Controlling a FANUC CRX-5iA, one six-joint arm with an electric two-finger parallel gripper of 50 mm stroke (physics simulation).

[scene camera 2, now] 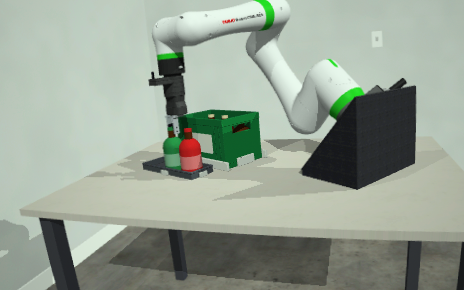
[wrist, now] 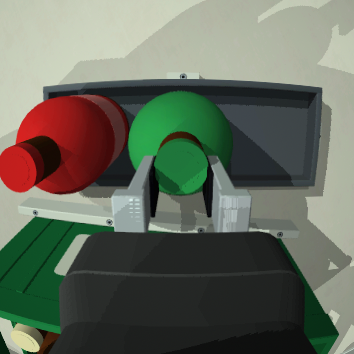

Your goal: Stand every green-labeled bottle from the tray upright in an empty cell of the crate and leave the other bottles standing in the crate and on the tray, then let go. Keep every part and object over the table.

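Frame: origin at the arm's base, x ahead, y left, z up, level; metres.
Seen in the pictures: gripper, fingertip midpoint: (scene camera 2: 173, 133) (wrist: 180, 173); arm's base, origin of the base link: (scene camera 2: 363, 122).
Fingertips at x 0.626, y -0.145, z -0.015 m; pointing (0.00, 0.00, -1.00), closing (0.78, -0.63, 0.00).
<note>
Pixels of each thing's top centre, then the offset from my fingertips to it. "spot": a spot on its surface instead. Level surfaces: height alone.
- green-labeled bottle, middle of its top: (wrist: 180, 168) (scene camera 2: 170, 127) 0.006 m ahead, 0.008 m left, 0.025 m up
- dark tray, surface spot: (wrist: 280, 145) spot: 0.078 m ahead, 0.071 m right, 0.130 m down
- red-labeled bottle, middle of its top: (wrist: 15, 169) (scene camera 2: 187, 128) 0.063 m back, 0.063 m left, 0.024 m up
- green crate, middle of its top: (scene camera 2: 202, 116) 0.095 m back, 0.085 m right, 0.040 m up
- pale cap, middle of its top: (wrist: 24, 341) 0.176 m back, 0.024 m right, 0.027 m up
- table, its level: 0.136 m down
A green-labeled bottle (scene camera 2: 173, 149) (wrist: 181, 117) stands upright in the middle of the dark tray (scene camera 2: 151, 166) (wrist: 280, 145). My gripper (scene camera 2: 172, 129) (wrist: 180, 173) is shut on this bottle's neck and cap, with one finger on each side. A red-labeled bottle (scene camera 2: 190, 150) (wrist: 70, 145) stands on the tray beside it, at the left in the wrist view. The green crate (scene camera 2: 245, 145) (wrist: 30, 260) stands right next to the tray. Two pale bottle caps show in the crate in the scene view. The lower insides of the crate's cells are hidden.
The tray's right part in the wrist view holds no bottle. Pale strips (wrist: 65, 212) lie between tray and crate. A pale cap (wrist: 27, 337) shows in the crate at the wrist view's lower left. The black wedge-shaped robot stand (scene camera 2: 385, 135) is on the right of the table (scene camera 2: 240, 215).
</note>
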